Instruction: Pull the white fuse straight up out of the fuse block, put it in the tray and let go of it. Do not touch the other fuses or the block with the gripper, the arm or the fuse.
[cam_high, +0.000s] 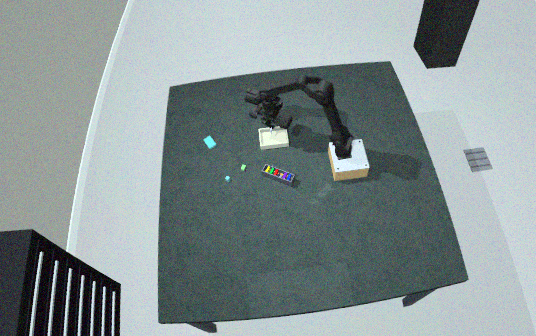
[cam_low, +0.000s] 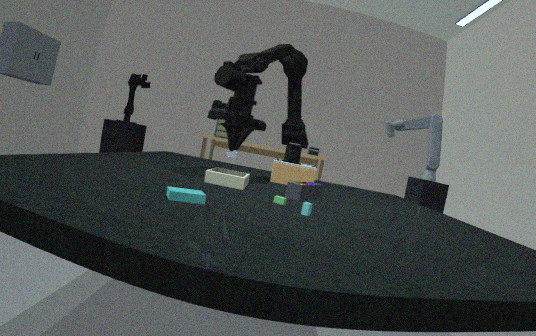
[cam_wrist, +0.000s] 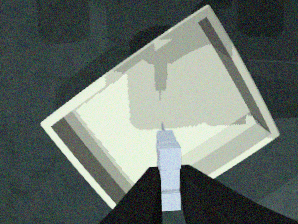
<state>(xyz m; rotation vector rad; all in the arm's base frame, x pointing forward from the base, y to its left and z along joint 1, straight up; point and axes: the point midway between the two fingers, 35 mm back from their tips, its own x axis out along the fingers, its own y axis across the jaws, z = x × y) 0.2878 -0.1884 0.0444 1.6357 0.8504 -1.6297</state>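
Now: the cream tray 80 mm below my gripper tip. Also, from my gripper tip: small cyan cube 230 mm ahead, 180 mm to the left, 80 mm below; small green cube 160 mm ahead, 140 mm to the left, 80 mm below.
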